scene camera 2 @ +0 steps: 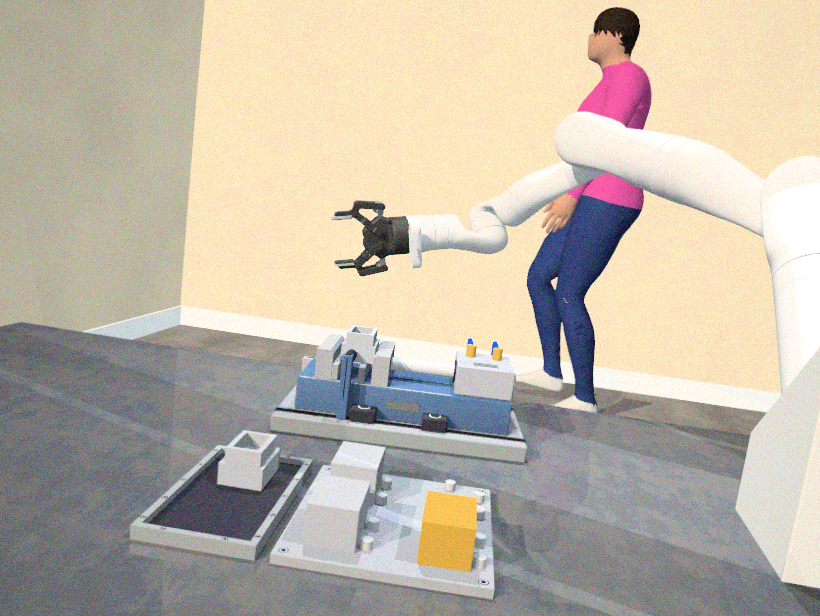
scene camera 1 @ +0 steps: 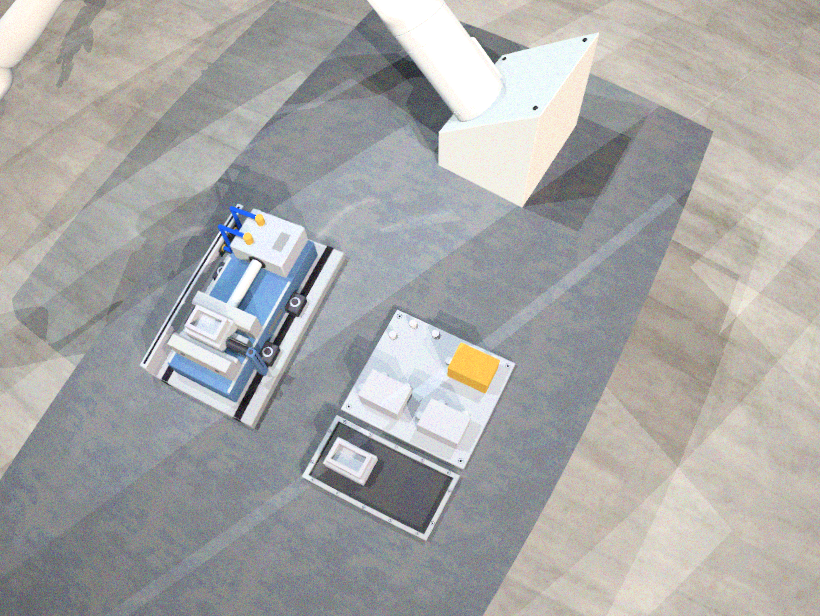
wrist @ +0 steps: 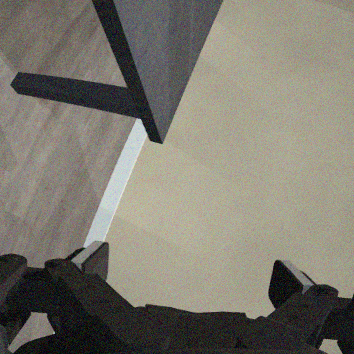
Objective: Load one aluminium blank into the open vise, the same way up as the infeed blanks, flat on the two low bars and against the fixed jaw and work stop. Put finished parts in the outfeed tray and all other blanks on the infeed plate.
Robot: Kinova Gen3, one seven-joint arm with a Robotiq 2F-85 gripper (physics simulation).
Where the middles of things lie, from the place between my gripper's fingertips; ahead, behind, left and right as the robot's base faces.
The outfeed tray (scene camera 2: 198,512) is 78 cm to the left of my hand, 18 cm below it and 6 cm behind it. From my hand the other things lie so: infeed plate (scene camera 2: 393,559) 78 cm to the left, 21 cm behind, 18 cm below; then brass blank (scene camera 2: 449,525) 83 cm to the left, 25 cm behind, 16 cm below.
